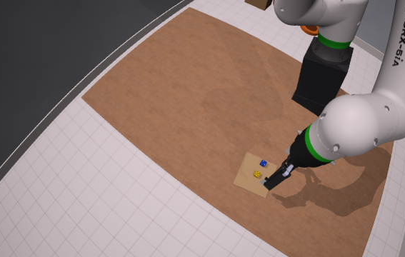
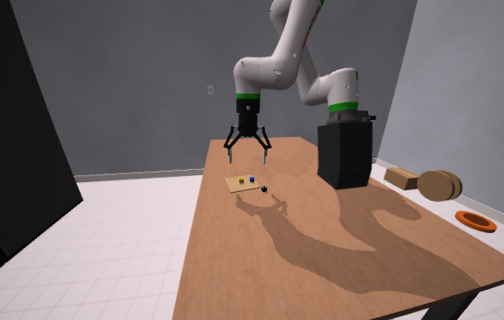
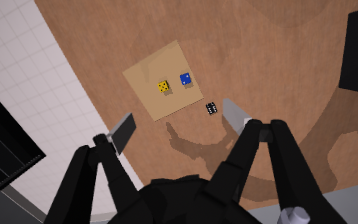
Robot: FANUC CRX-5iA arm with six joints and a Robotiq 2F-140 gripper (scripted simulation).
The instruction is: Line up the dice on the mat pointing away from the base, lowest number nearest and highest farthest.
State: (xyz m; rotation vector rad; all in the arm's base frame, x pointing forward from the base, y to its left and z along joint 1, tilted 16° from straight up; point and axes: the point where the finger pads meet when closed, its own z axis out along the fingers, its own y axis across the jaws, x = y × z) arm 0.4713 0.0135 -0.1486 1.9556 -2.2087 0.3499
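Now: the black die 70 mm behind my hand, 50 mm to the left of it and 110 mm below it. Also, from my hand: blue die 30 mm behind, 30 mm to the right, 110 mm below; yellow die 30 mm ahead, 30 mm to the right, 110 mm below; tan mat 30 mm ahead, 30 mm to the right, 120 mm below.
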